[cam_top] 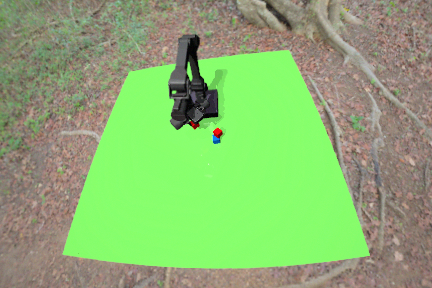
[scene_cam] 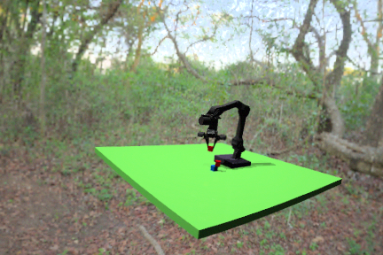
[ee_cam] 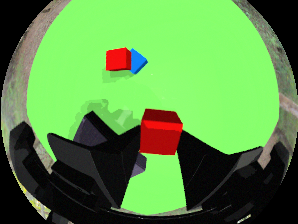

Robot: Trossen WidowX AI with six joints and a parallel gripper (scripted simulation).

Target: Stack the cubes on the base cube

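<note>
My gripper tip is 4 cm short of the blue base cube, 8 cm to the right of it and 11 cm above it.
</note>
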